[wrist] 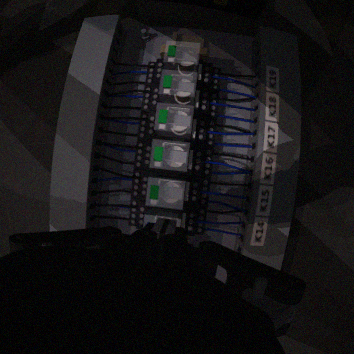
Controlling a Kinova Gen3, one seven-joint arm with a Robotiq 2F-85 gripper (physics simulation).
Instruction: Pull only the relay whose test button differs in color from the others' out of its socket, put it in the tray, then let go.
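Frame: origin at the arm's base, x up, y right, z ahead, level; centimetres.
Seen in the pictures: gripper, fingertip midpoint: (pixel 165 231).
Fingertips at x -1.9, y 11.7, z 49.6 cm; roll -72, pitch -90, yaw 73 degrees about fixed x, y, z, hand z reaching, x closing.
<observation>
Offsets run from my fingertips to a thing's top centre. "pt": to the spot under its first point.
Several clear relays with green test buttons stand in a column of dark sockets in the wrist view: beside label K15 @[pt dx -0.3, dy -2.8, dz -0.2 cm] (pixel 168 193), K16 @[dx -0.1, dy -5.5, dz -0.5 cm] (pixel 170 155), K17 @[dx -0.1, dy -8.3, dz -0.5 cm] (pixel 174 119), K18 @[dx -0.1, dy -11.1, dz -0.5 cm] (pixel 178 85) and K19 @[dx -0.1, dy -13.9, dz -0.5 cm] (pixel 183 53). At the K14 end, a strip of another relay's clear top @[pt dx -0.3, dy -0.9, dz +0.6 cm] (pixel 175 219) shows just beyond the fingertips; its test button is hidden. My gripper (pixel 165 231) is shut with nothing between its fingers. Its tips are at the K14 position and overlap the near part of that relay in the picture; contact cannot be told. The tray does not show.
A pale wire duct @[dx -2.8, dy -5.0, dz -9.8 cm] (pixel 75 125) runs along the left. A second duct @[dx -2.8, dy -5.2, dz +8.9 cm] (pixel 287 175) with the labels K14 to K19 runs along the right. Black and blue wires @[dx -4.6, dy -6.8, dz +4.6 cm] (pixel 232 134) join the sockets to both ducts. A tan end clamp @[dx -3.0, dy -15.7, dz -0.6 cm] (pixel 204 50) stands at the far end.
</observation>
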